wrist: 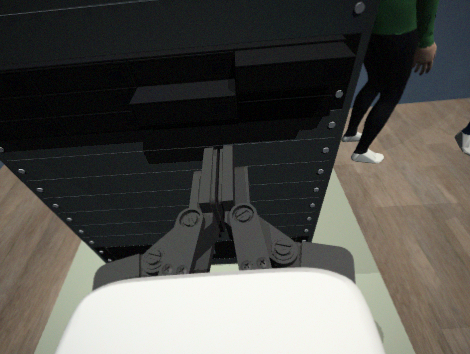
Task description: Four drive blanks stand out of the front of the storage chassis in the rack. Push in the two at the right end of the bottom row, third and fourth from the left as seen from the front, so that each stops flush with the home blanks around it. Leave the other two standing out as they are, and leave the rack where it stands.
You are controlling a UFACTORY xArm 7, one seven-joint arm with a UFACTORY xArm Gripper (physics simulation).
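Places are measured from the arm's base along level axes (x left, y ahead, z down), in millimetres.
Pixels of known places: gripper, fingertip midpoint: (223,164).
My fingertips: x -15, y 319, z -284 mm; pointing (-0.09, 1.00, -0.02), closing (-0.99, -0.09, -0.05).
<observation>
For each thing: its top centre in the pictures, then the offset to it from my fingertips. "pt": a spot on its surface instead. Level surfaces: height alone.
- storage chassis, surface spot: (95,107) pt dy +168, dx +144, dz +41 mm
- rack, surface spot: (175,182) pt dy +179, dx +88, dz +195 mm
- pale green mat, its level: dz +522 mm
The storage chassis (95,107) is a very dark band across the front of the rack (175,182). One drive blank (182,111) juts out right of the chassis's middle, its paler top face showing. Another drive blank (295,75) juts out at the right end, higher in the view, its left edge lined up near the first one's right edge. The left part of the chassis is too dark to tell its blanks apart, and I cannot tell the rows surely. My gripper (223,164) is shut and empty, its tips below the nearer blank in the view, in front of the plain panels.
Plain dark panels with screws run down the rack below the chassis. The rack's right edge is near the right of the view. A person (387,65) in a green top stands behind it to the right. A pale green mat (360,255) lies on the wooden floor (420,200).
</observation>
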